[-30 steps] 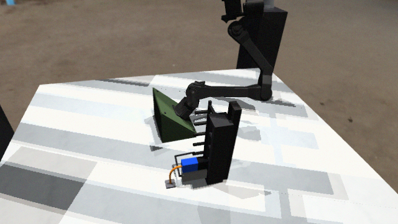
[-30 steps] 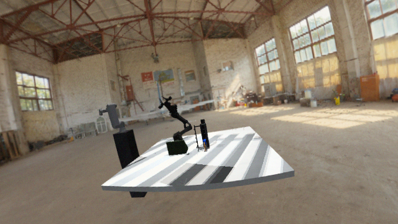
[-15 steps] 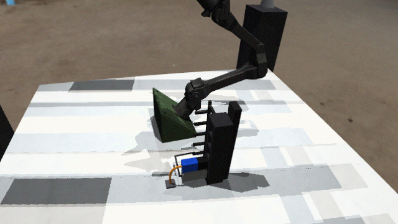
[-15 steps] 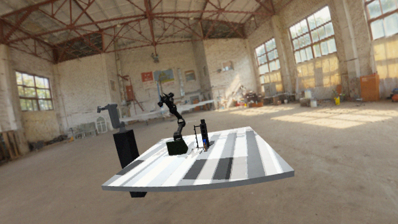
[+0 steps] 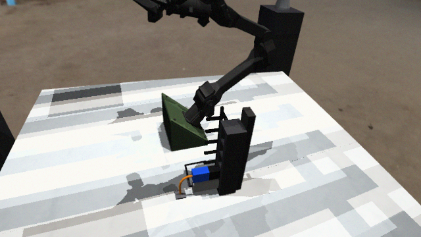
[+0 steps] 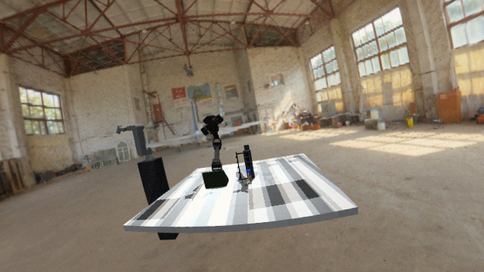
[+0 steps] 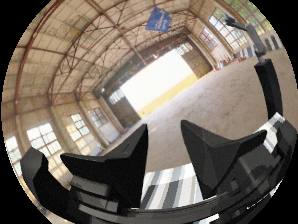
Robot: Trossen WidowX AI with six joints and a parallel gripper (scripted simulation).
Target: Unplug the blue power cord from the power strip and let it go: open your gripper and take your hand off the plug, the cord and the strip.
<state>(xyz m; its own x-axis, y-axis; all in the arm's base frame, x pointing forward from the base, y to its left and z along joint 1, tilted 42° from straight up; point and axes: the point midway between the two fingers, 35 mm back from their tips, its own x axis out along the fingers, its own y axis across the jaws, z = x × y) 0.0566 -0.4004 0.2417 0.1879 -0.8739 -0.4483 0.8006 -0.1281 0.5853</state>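
Right now my gripper tip is 200 mm short of the blue plug, 130 mm to the right of it and 430 mm above it. From my gripper tip the other things lie so: black power strip 210 mm ahead, 200 mm to the left, 400 mm below.
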